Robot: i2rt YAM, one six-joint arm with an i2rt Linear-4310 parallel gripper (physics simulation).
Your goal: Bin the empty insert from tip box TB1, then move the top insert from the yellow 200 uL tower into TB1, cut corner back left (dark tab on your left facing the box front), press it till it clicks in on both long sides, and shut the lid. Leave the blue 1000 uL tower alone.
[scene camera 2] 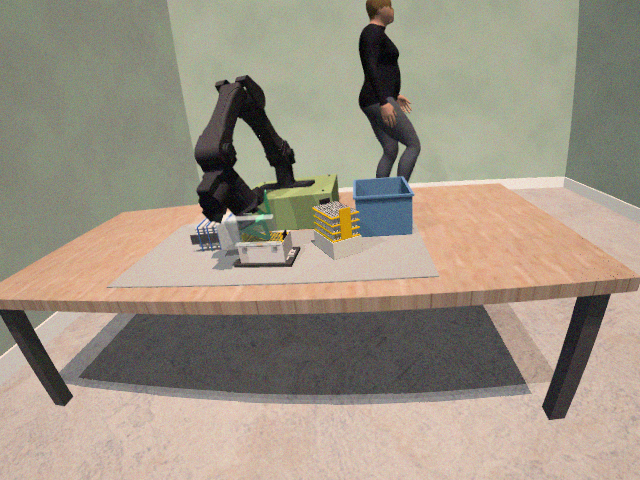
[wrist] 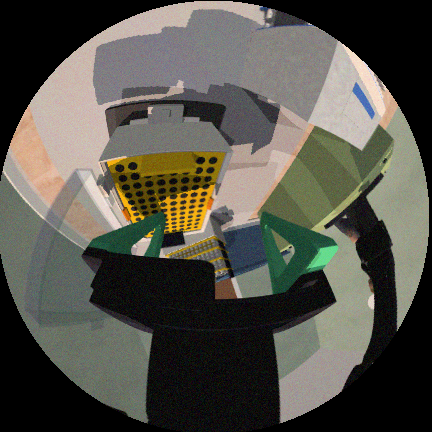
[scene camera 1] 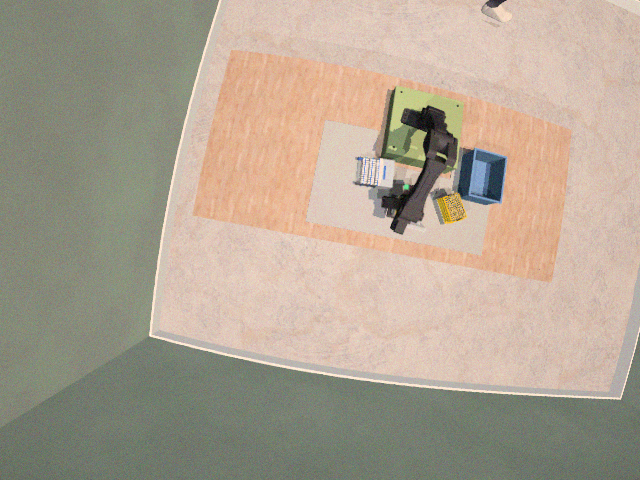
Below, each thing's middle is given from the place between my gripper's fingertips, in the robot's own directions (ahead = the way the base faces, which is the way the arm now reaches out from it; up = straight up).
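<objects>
The yellow insert [wrist: 179, 184] is 1 cm below my hand and 4 cm ahead of it. There is a clear lid [wrist: 57, 280] as well, 11 cm ahead of my hand, 1 cm to the left of it and 3 cm above it, while the blue bin [scene camera 2: 385, 208] is 28 cm to the left of my hand, 21 cm behind it and 1 cm below it.
</objects>
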